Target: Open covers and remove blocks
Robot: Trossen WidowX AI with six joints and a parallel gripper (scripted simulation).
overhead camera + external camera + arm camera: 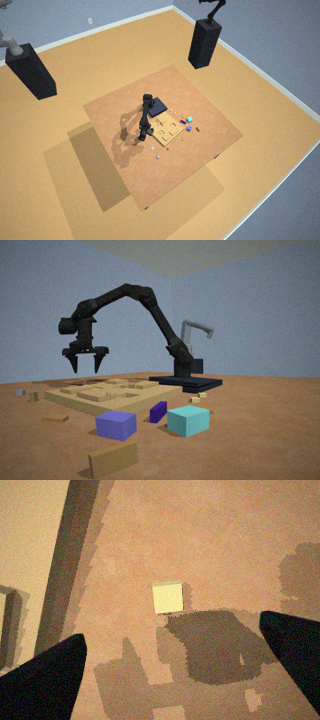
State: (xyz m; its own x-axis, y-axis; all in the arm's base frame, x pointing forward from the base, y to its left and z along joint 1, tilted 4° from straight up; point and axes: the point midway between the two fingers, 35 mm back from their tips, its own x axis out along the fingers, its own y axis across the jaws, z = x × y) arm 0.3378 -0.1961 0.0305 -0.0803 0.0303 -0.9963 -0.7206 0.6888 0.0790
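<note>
Now: gripper tip 1 cm past the tan puzzle board, 21 cm to the right of it and 4 cm above it. The rest, counted from my gripper tip: small grey block 24 cm ahead, 4 cm to the left, 5 cm below; dark purple block 1 cm behind, 45 cm to the left, 4 cm below; cyan block 1 cm behind, 53 cm to the left, 4 cm below.
</note>
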